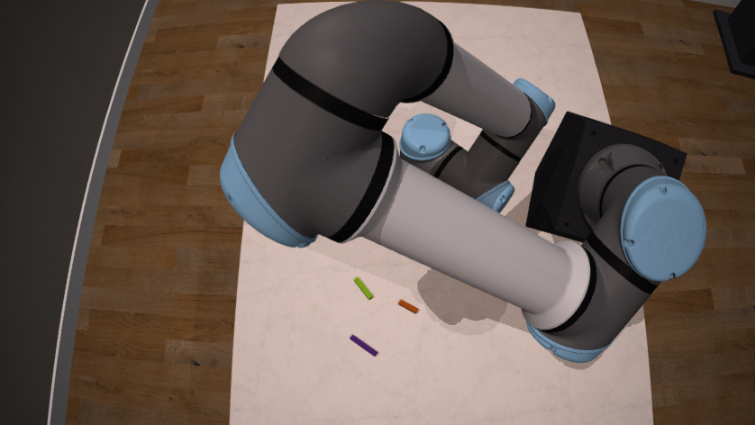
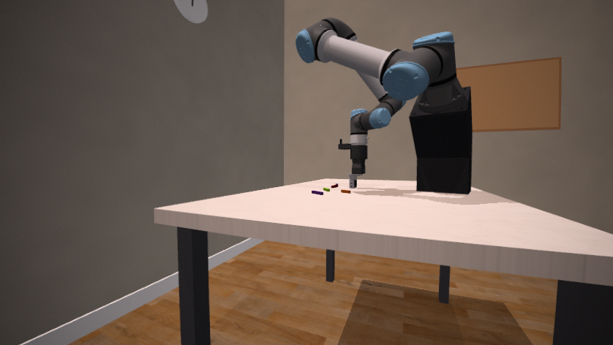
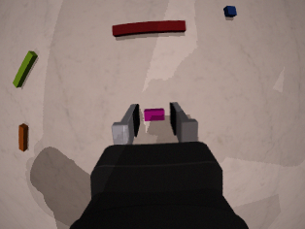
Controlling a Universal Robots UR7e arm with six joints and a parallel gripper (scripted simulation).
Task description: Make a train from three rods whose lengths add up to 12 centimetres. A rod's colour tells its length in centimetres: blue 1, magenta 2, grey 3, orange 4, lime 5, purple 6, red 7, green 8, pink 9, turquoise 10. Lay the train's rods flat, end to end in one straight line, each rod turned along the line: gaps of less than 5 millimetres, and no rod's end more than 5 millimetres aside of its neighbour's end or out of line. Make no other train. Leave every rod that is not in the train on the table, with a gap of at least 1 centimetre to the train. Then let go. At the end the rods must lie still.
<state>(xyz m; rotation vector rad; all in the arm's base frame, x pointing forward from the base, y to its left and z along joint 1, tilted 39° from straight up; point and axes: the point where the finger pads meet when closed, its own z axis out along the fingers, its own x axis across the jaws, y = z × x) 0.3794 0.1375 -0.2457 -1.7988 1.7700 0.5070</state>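
Now: the magenta rod 10 mm below my hand. Also, from my hand: red rod (90 mm ahead, 10 mm to the left, 10 mm below); blue rod (110 mm ahead, 80 mm to the right, 10 mm below); lime rod (60 mm ahead, 160 mm to the left, 10 mm below).
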